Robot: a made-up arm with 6 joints.
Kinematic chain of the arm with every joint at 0, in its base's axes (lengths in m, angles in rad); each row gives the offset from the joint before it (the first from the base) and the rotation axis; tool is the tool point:
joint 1: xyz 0 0 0.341 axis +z
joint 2: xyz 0 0 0 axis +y
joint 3: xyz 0 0 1.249 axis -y
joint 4: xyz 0 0 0 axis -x
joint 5: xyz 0.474 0 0 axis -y
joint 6: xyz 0 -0.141 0 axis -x
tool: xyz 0 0 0
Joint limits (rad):
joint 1: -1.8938..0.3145
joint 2: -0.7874..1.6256
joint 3: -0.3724..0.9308
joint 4: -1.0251..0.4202
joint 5: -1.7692..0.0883
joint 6: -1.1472..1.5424
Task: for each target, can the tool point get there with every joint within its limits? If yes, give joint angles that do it. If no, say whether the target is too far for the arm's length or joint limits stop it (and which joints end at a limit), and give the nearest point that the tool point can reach.
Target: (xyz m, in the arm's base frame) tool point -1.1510 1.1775 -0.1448
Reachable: no: joint limits stop it (at a limit: joint 2, joint 3, joint 4) | nearest point -0.2860 0.2926 1.3032 | short by 1.905 m
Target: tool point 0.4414 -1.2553 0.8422
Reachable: yes | joints -1.1431 0.8696 0.3403 -0.5652 -1.6152 0.0273
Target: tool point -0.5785 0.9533 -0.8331
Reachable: no: joint limits stop it (at a limit: joint 1, joint 2, joint 3, joint 4) | nearest point 0.9175 0.2215 -0.1089 | short by 1.816 m
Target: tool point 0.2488 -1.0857 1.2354
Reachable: yes | joints -1.2361 0.5548 0.3477 -0.5300 -1.6212 -0.1953
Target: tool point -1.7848 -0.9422 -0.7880
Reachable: no: too far | nearest point -0.5592 -1.2263 -0.1921 | short by 1.392 m
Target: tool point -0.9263 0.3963 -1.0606
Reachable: no: joint limits stop it (at a limit: joint 1, joint 2, joint 3) | nearest point -0.4231 -0.8923 -0.1268 | short by 1.669 m
